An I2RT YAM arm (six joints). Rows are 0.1 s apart.
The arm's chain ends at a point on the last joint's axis. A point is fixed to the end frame.
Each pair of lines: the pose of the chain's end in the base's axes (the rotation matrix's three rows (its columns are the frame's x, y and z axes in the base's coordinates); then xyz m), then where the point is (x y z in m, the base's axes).
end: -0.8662 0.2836 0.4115; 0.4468 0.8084 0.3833; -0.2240 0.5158 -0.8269; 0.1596 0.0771 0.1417
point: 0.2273 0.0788 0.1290
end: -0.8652 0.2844 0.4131; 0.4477 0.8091 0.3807; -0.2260 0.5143 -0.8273; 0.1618 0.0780 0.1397
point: 0.2295 0.0796 0.1271
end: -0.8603 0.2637 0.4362; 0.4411 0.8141 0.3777; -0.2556 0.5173 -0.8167; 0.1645 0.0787 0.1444
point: 0.2325 0.0806 0.1338
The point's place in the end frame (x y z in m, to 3 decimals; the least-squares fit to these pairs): -0.055 0.014 0.039
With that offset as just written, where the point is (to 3 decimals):
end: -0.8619 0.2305 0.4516; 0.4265 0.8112 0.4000; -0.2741 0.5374 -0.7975; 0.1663 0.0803 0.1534
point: 0.235 0.084 0.145
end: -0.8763 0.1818 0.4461; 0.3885 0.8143 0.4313; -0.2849 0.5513 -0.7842; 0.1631 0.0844 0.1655
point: 0.231 0.091 0.158
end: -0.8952 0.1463 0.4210; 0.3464 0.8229 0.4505; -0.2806 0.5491 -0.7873; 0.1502 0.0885 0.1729
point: 0.218 0.099 0.165
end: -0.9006 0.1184 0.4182; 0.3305 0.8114 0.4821; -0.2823 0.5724 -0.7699; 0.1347 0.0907 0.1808
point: 0.202 0.103 0.174
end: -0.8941 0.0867 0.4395; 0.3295 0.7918 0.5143; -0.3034 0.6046 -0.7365; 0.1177 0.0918 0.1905
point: 0.185 0.105 0.187
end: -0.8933 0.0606 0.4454; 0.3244 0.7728 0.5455; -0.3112 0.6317 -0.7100; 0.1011 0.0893 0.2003
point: 0.168 0.104 0.199
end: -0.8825 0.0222 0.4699; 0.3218 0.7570 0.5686; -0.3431 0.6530 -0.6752; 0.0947 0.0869 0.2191
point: 0.162 0.102 0.221
